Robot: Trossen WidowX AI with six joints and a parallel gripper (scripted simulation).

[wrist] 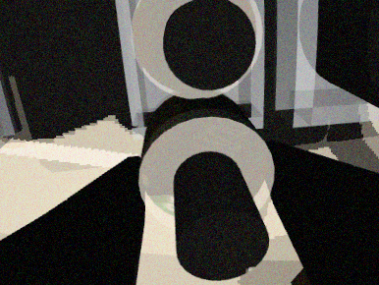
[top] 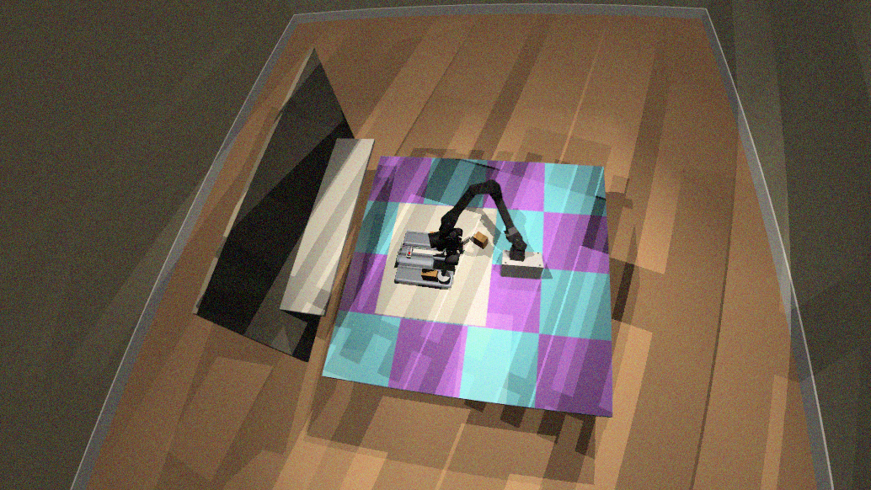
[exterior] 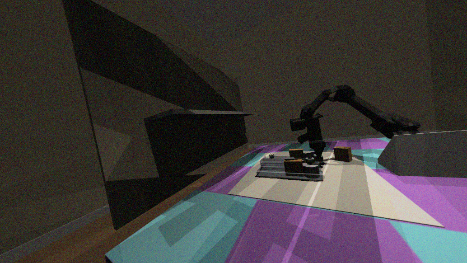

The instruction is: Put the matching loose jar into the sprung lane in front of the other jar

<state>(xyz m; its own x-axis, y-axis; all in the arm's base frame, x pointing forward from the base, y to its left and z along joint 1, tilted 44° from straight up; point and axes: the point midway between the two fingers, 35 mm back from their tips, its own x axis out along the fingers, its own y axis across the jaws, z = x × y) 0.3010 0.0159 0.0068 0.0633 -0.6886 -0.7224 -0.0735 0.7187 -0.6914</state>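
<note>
Now: the lane unit 170 mm ahead of my gripper tip, 30 mm to the left of it and 30 mm below it. From my gripper tip the other things lie so: brown box 110 mm behind, 100 mm to the right, 10 mm below.
</note>
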